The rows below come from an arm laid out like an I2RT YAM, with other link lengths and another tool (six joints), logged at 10 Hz.
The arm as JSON. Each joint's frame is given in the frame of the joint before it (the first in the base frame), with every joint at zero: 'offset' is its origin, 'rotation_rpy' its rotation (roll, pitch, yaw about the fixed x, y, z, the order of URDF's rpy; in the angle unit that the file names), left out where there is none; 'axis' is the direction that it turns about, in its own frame. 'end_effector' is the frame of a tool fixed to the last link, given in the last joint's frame.
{
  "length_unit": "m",
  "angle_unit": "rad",
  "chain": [
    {
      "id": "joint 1",
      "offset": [
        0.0,
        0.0,
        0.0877
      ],
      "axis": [
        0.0,
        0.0,
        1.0
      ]
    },
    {
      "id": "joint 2",
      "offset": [
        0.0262,
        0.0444,
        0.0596
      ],
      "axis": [
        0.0,
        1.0,
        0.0
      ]
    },
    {
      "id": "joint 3",
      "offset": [
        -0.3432,
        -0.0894,
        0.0
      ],
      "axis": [
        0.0,
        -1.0,
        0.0
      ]
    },
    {
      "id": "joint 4",
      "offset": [
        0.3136,
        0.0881,
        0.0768
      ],
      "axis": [
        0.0,
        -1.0,
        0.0
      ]
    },
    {
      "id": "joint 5",
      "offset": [
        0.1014,
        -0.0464,
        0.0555
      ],
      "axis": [
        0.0,
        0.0,
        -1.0
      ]
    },
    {
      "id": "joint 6",
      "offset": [
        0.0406,
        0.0,
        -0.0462
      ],
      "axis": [
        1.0,
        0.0,
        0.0
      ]
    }
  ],
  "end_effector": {
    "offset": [
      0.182,
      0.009,
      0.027
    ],
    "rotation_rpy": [
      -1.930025,
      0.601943,
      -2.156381
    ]
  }
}
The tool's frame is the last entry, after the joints.
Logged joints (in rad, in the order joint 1, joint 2, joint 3, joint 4, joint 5, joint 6), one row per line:
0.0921, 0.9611, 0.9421, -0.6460, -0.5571, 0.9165
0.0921, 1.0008, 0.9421, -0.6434, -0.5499, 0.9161
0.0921, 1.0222, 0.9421, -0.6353, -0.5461, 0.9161
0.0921, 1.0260, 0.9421, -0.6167, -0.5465, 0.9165
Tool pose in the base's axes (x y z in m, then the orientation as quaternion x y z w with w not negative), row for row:
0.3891, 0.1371, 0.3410, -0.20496, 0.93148, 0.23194, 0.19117
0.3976, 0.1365, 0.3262, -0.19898, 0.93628, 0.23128, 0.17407
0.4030, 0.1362, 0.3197, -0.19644, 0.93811, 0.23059, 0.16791
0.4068, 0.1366, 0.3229, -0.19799, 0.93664, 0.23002, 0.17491
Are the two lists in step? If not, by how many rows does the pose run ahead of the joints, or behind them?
They are in step.
